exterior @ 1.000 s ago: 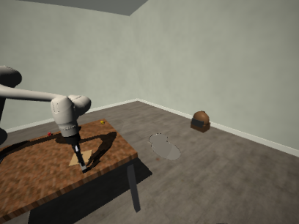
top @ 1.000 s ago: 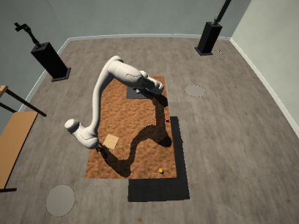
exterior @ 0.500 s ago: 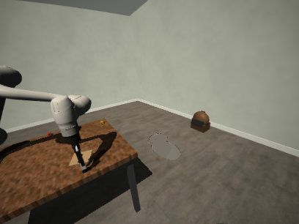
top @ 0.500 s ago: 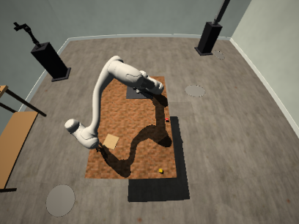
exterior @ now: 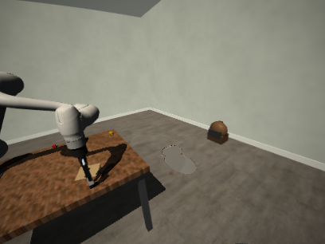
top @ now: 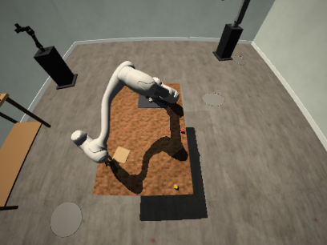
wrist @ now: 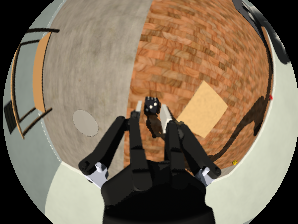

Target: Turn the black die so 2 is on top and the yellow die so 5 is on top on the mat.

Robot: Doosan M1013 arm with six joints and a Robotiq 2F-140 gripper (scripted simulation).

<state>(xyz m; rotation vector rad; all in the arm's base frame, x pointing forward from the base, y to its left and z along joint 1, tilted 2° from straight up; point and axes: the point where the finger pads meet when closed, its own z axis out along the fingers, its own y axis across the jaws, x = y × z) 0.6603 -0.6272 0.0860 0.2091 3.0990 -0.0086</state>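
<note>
My hand is 5 cm above the black die. Round my hand: yellow die (41 cm ahead, 62 cm to the left, 5 cm below); then tan mat (3 cm ahead, 16 cm to the left, 7 cm below); then red die (11 cm behind, 83 cm to the left, 5 cm below).
</note>
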